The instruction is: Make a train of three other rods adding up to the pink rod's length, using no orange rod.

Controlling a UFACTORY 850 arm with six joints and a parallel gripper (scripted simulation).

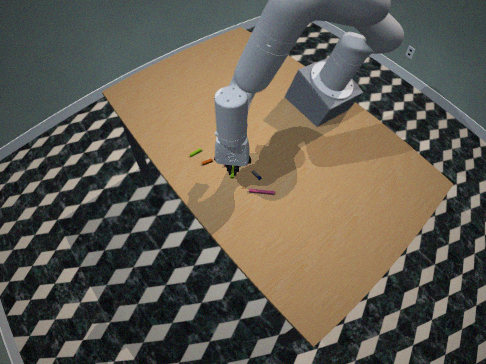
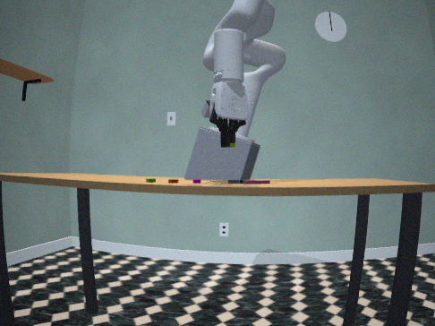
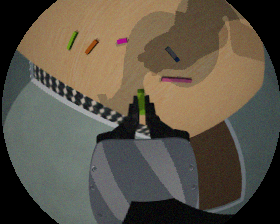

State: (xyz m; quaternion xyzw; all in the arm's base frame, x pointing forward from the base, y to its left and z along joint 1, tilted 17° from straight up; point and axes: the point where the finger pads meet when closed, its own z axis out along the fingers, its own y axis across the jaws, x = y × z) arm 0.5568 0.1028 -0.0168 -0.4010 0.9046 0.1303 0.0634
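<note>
The grey rod lies 10 cm behind my hand and 12 cm below it. The rest, counted from my hand: magenta rod 4 cm behind, 9 cm to the right, 12 cm below; then pink rod 7 cm behind, 7 cm to the left, 12 cm below; then blue rod 10 cm behind, 2 cm to the left, 12 cm below.
</note>
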